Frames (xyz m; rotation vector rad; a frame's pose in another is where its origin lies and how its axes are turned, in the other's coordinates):
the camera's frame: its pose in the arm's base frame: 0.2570 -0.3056 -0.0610 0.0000 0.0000 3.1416
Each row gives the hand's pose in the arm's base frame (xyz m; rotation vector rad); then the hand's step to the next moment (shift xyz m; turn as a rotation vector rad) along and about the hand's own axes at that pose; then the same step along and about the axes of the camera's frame.
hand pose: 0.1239 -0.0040 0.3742 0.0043 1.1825 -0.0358
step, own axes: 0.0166 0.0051 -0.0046 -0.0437 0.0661 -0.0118
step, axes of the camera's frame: -0.0022 -0.0048 -0.0172 0.0254 -0.0674 0.0350
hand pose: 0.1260 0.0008 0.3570 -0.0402 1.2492 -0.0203
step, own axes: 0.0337 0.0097 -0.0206 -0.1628 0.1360 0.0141
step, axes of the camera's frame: 0.0090 -0.0080 -0.0389 0.0390 -0.1422 0.1531
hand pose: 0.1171 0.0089 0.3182 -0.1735 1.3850 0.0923
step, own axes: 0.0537 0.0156 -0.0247 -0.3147 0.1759 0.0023
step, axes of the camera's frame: 0.0167 -0.0090 -0.0581 0.0850 -0.1850 0.2976
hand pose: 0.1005 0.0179 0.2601 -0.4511 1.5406 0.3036
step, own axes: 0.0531 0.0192 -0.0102 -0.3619 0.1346 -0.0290
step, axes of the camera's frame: 0.0170 -0.0074 -0.0543 0.0945 -0.1384 0.3491
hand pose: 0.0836 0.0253 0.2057 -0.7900 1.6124 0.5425
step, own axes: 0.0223 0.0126 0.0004 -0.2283 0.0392 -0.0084
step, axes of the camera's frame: 0.0107 -0.0043 -0.0229 0.0189 -0.0643 0.2219
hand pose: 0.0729 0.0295 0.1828 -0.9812 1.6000 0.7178
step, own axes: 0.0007 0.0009 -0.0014 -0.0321 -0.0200 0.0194
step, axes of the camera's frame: 0.0015 0.0009 -0.0004 -0.0294 -0.0143 0.0271
